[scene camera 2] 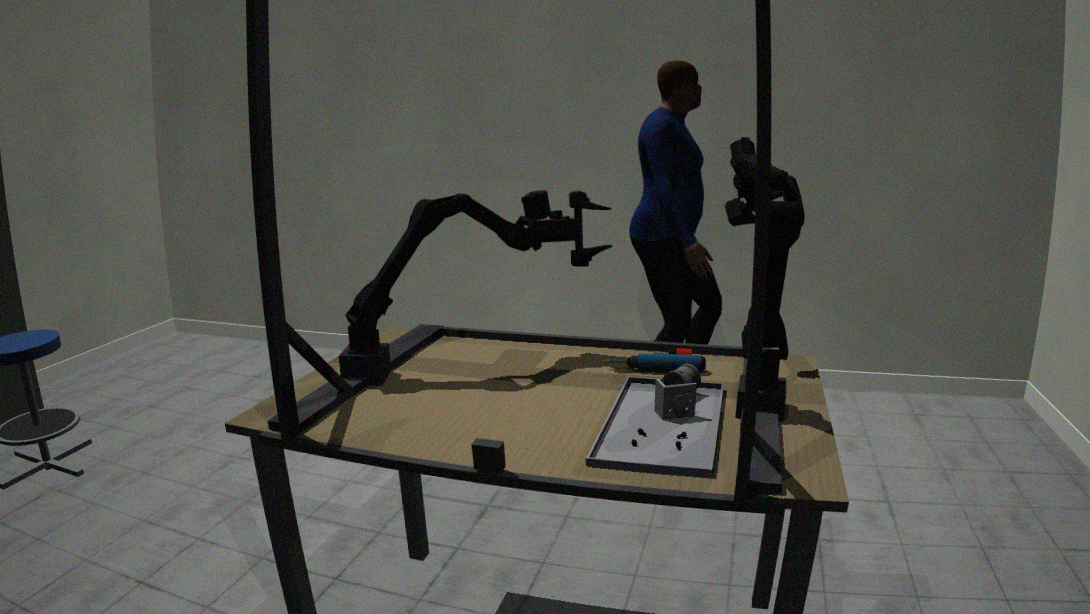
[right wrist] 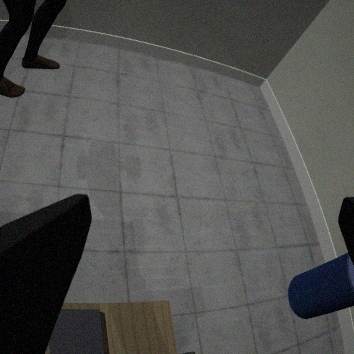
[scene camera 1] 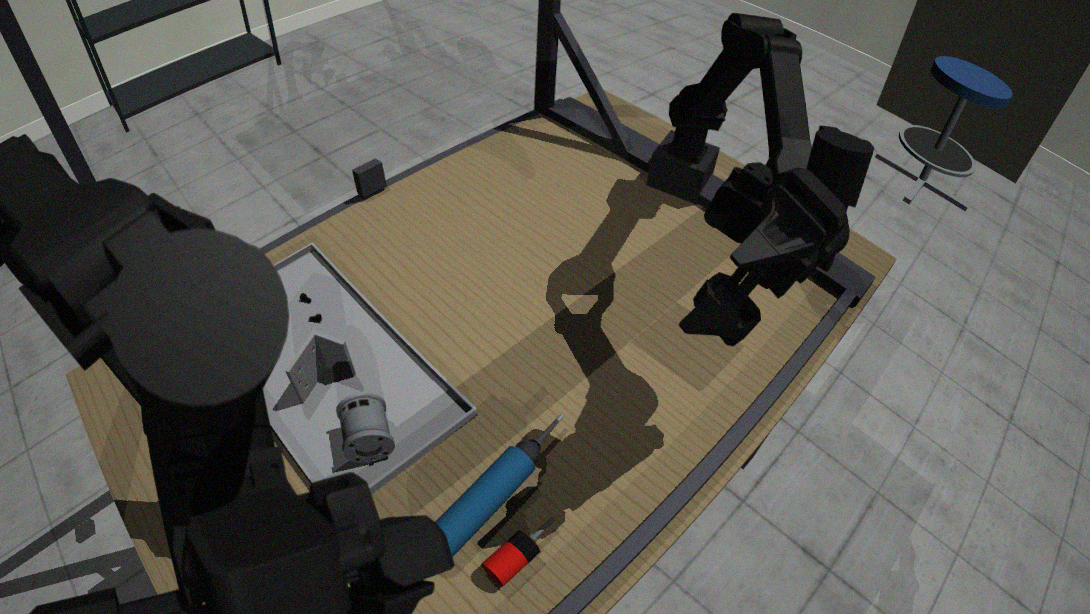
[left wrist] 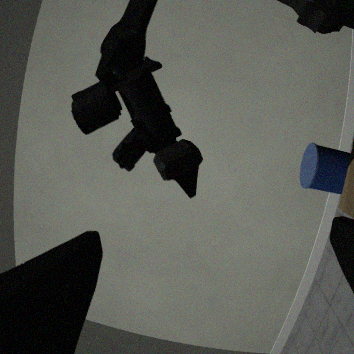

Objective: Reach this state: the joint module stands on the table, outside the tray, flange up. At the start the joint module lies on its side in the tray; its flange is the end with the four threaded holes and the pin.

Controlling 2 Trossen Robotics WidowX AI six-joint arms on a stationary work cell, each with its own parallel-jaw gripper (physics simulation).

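Pixels of known places: left gripper, fingertip midpoint: (scene camera 2: 611, 227) (scene camera 1: 707, 297) (left wrist: 220, 238); right gripper, fingertip midpoint: (right wrist: 220, 209) (left wrist: 183, 184); left arm's base, link origin: (scene camera 2: 364, 349) (scene camera 1: 687, 150); right arm's base, link origin: (scene camera 2: 762, 384).
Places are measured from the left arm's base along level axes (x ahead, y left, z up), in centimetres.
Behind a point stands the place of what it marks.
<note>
The grey cylindrical joint module (scene camera 1: 364, 427) {z -0.8, x 73.1, y -12.5 cm} (scene camera 2: 682, 373) {z -1.1, x 71.9, y -16.0 cm} lies on its side in the tray (scene camera 1: 396, 334) {z -6.0, x 57.2, y -21.0 cm} (scene camera 2: 648, 466) {z -6.1, x 60.3, y -48.1 cm}, beside the bracket. Small holes show on the end facing scene camera 1; I cannot tell whether the pin is there. My left gripper (scene camera 1: 709, 291) {z 25.3, x 59.5, y 16.8 cm} (scene camera 2: 610, 227) {z 25.3, x 59.5, y 16.8 cm} (left wrist: 220, 238) {z 25.3, x 59.5, y 16.8 cm} is open and empty, high above the table and well away from the tray. My right gripper (right wrist: 220, 209) {z 29.2, x 100.0, y 12.3 cm} is open and empty, raised on the arm beside the tray, with floor between its fingers in its wrist view. The module does not show in either wrist view.
A grey angle bracket (scene camera 1: 333, 364) {z -5.5, x 66.2, y -24.9 cm} (scene camera 2: 675, 400) {z -2.6, x 68.5, y -27.2 cm} and several small black screws (scene camera 1: 315, 318) {z -6.2, x 61.2, y -33.4 cm} (scene camera 2: 678, 445) {z -6.1, x 66.9, y -40.3 cm} are in the tray. A blue tool (scene camera 1: 488, 491) {z -3.1, x 71.3, y 3.2 cm} (scene camera 2: 671, 362) {z -4.4, x 72.5, y 0.6 cm} and a red-handled one (scene camera 1: 507, 562) {z -3.8, x 77.3, y 9.2 cm} (scene camera 2: 684, 351) {z -4.1, x 77.0, y 7.8 cm} lie on the table near the tray. Frame bars edge the table.
</note>
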